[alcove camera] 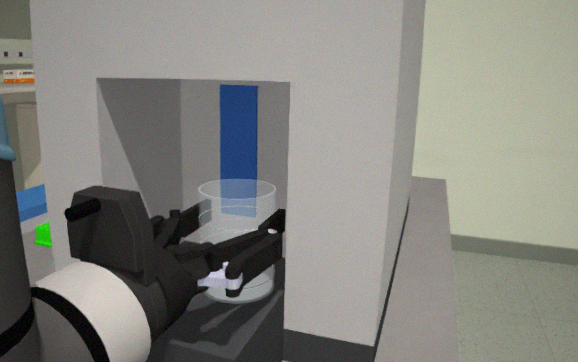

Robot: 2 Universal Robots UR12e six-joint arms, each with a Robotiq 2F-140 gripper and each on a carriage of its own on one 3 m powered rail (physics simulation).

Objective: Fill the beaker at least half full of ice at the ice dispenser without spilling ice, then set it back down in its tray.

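A clear glass beaker (237,200) stands upright in the alcove of the grey ice dispenser (345,150), in front of a blue vertical strip. Its base is at the dark alcove floor; whether it touches is hard to tell. No ice shows in the beaker. My left gripper (240,235) reaches in from the left of the picture and is shut on the beaker, with a finger on either side of its wall; the nearer finger hides part of the lower wall. The right gripper and the beaker's tray do not show in this view.
The dispenser's right wall edge (287,175) stands close beside the fingers. The blue strip (239,135) runs down the alcove's back. A grey counter (430,260) extends at the right. A green object (43,235) and a blue object (31,202) show at the left edge.
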